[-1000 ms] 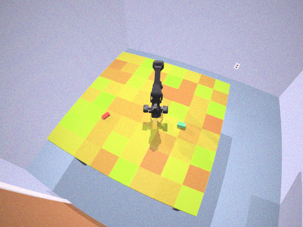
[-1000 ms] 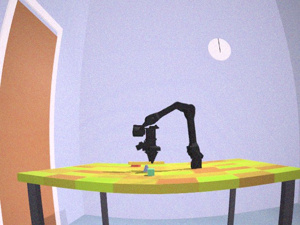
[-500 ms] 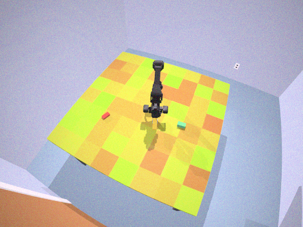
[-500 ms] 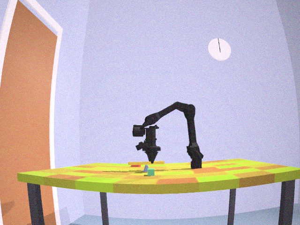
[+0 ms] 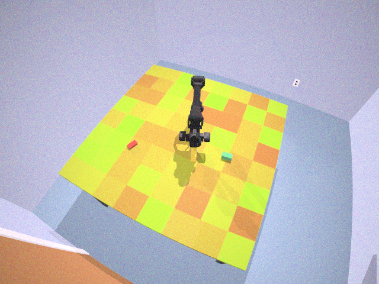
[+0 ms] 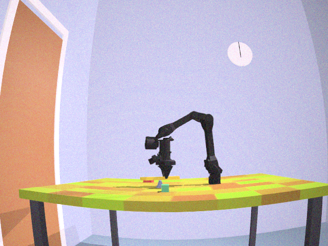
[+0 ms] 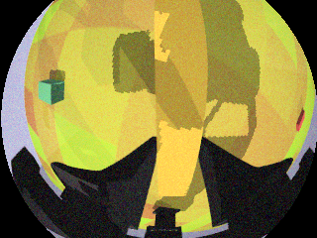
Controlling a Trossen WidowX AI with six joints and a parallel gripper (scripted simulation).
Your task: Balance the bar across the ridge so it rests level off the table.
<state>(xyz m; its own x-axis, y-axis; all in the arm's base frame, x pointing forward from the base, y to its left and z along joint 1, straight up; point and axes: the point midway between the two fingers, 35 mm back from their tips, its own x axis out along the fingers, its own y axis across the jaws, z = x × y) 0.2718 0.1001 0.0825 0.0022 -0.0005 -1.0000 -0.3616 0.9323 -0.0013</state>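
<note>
My gripper tip is 3 cm short of the yellow bar and 1 cm to the right of it. Also, from my gripper tip: green block: 22 cm to the left, 3 cm below, 2 cm behind; then red block: 39 cm to the right, 15 cm ahead, 4 cm below.
</note>
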